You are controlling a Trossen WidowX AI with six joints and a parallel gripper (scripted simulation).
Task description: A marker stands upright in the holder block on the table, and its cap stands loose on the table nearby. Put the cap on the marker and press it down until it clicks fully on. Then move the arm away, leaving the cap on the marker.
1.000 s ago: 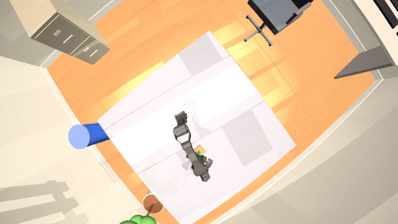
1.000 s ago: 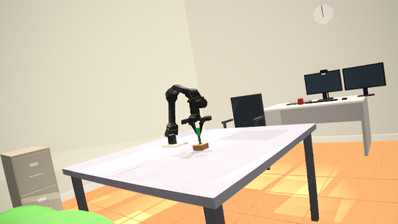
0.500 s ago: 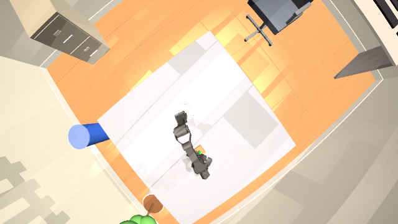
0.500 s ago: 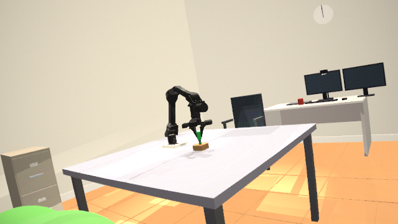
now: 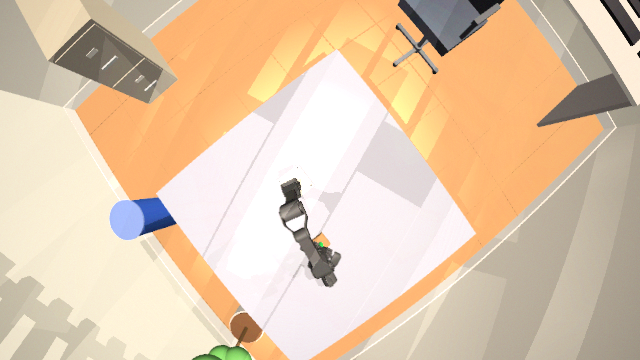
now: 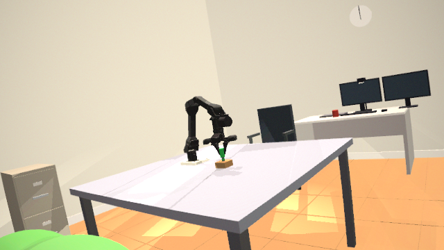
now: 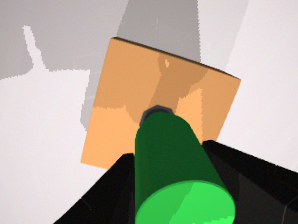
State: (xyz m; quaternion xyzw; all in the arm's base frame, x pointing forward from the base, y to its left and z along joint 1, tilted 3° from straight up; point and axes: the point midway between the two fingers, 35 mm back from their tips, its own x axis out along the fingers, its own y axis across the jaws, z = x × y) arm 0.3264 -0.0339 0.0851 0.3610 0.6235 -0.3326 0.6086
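My gripper tip is now 1 cm below the green cap. From my gripper tip the other things lie so: tan holder block 5 cm below.
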